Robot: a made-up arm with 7 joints. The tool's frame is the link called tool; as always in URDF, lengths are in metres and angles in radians. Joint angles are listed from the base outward.
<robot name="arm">
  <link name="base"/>
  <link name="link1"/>
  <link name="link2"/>
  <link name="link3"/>
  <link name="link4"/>
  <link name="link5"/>
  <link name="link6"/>
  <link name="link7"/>
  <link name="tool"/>
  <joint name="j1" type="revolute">
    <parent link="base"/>
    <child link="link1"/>
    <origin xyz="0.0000 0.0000 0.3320"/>
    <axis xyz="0 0 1"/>
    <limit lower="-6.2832" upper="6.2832"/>
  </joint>
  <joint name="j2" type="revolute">
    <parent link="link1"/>
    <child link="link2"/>
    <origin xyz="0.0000 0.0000 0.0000" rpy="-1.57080 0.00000 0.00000"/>
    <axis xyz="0 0 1"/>
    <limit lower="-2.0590" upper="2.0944"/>
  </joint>
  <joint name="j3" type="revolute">
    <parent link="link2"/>
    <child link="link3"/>
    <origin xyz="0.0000 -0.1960 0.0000" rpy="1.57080 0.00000 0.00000"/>
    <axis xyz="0 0 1"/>
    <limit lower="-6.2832" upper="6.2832"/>
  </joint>
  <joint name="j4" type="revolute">
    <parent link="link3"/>
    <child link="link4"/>
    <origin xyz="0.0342 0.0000 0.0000" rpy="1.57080 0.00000 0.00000"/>
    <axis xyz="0 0 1"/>
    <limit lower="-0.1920" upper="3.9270"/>
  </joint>
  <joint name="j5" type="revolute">
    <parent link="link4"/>
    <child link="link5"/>
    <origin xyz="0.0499 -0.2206 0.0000" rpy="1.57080 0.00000 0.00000"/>
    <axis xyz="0 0 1"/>
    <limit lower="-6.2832" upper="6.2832"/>
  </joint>
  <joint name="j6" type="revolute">
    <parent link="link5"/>
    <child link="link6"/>
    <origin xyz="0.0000 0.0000 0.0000" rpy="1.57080 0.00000 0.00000"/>
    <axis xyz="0 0 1"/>
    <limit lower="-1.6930" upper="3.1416"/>
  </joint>
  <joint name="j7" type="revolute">
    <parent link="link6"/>
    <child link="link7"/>
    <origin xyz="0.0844 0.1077 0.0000" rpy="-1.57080 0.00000 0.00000"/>
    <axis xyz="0 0 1"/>
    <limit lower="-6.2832" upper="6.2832"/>
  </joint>
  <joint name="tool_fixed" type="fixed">
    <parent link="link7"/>
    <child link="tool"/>
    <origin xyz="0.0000 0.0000 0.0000"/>
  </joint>
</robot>
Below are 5 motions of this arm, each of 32 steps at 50 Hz.
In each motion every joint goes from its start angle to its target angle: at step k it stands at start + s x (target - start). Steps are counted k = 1, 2, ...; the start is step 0. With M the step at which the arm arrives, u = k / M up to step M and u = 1 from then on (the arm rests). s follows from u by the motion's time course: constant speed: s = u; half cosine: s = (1 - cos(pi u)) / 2; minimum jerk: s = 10 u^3 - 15 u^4 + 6 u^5.
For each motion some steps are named. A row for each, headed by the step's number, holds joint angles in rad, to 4 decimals.
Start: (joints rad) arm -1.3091 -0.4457 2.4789 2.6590 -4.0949 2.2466 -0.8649
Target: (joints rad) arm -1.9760 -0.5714 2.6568 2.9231 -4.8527 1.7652 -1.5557
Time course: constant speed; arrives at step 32
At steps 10, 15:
10: -1.5175 -0.4850 2.5345 2.7415 -4.3317 2.0962 -1.0808
15: -1.6217 -0.5046 2.5623 2.7828 -4.4501 2.0209 -1.1887

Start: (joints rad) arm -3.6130 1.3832 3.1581 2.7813 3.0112 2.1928 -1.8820
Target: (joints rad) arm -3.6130 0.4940 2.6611 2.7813 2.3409 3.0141 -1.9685
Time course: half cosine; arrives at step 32
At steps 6, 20, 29, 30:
6: -3.6130 1.3083 3.1162 2.7813 2.9547 2.2620 -1.8893
20: -3.6130 0.7685 2.8145 2.7813 2.5478 2.7606 -1.9418
29: -3.6130 0.5131 2.6718 2.7813 2.3553 2.9964 -1.9666
30: -3.6130 0.5025 2.6659 2.7813 2.3473 3.0062 -1.9677

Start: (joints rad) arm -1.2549 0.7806 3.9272 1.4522 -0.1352 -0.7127 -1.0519
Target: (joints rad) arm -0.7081 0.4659 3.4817 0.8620 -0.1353 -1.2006 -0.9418
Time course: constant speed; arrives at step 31
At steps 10, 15, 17, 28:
10: -1.0785 0.6791 3.7835 1.2618 -0.1352 -0.8701 -1.0164
15: -0.9903 0.6283 3.7116 1.1666 -0.1352 -0.9488 -0.9986
17: -0.9550 0.6080 3.6829 1.1285 -0.1353 -0.9803 -0.9915
28: -0.7610 0.4964 3.5248 0.9191 -0.1353 -1.1534 -0.9525

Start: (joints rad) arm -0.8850 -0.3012 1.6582 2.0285 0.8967 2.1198 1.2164
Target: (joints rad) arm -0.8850 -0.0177 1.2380 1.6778 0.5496 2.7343 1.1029
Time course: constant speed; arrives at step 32
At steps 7, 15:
7: -0.8850 -0.2392 1.5663 1.9518 0.8208 2.2542 1.1916
15: -0.8850 -0.1683 1.4612 1.8641 0.7340 2.4078 1.1632

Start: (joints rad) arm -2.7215 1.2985 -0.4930 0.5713 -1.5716 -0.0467 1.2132
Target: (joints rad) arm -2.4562 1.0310 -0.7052 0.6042 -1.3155 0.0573 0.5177
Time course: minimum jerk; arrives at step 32
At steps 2, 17, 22, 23, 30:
2: -2.7209 1.2979 -0.4935 0.5714 -1.5710 -0.0465 1.2117
17: -2.5733 1.1491 -0.6115 0.5897 -1.4286 0.0114 0.8248
22: -2.5040 1.0792 -0.6670 0.5983 -1.3616 0.0386 0.6429
23: -2.4931 1.0682 -0.6757 0.5996 -1.3511 0.0428 0.6145
30: -2.4568 1.0316 -0.7047 0.6041 -1.3161 0.0571 0.5192

